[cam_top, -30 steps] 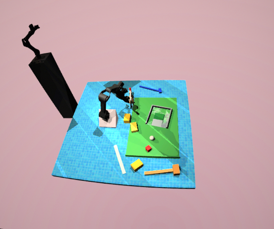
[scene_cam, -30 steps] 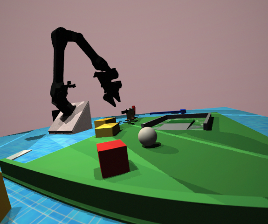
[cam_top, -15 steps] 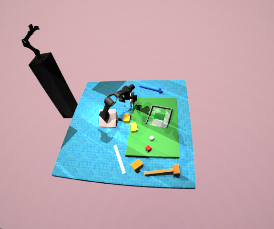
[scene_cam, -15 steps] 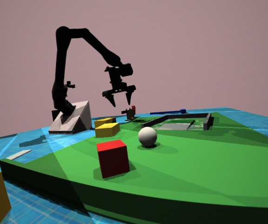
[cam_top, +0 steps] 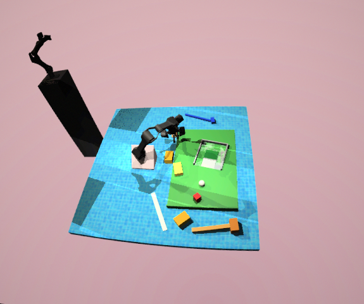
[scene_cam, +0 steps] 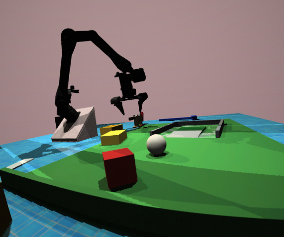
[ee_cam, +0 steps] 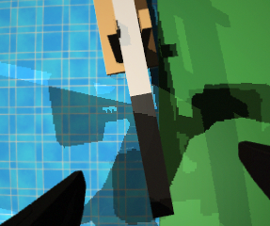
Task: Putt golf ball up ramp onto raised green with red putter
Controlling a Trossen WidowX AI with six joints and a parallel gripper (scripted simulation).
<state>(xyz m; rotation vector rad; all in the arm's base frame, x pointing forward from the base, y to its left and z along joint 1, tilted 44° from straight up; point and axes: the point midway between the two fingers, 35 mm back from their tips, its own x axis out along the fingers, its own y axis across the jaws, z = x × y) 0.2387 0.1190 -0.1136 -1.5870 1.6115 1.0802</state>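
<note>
The red putter is 2 cm behind my gripper tip, 11 cm to the left of it and 3 cm below it. Also, from my gripper tip: white golf ball: 22 cm ahead, 39 cm to the right, 6 cm below; then blue putter: 20 cm ahead, 29 cm to the left, 7 cm below; then green mat: 24 cm ahead, 22 cm to the right, 8 cm below.
</note>
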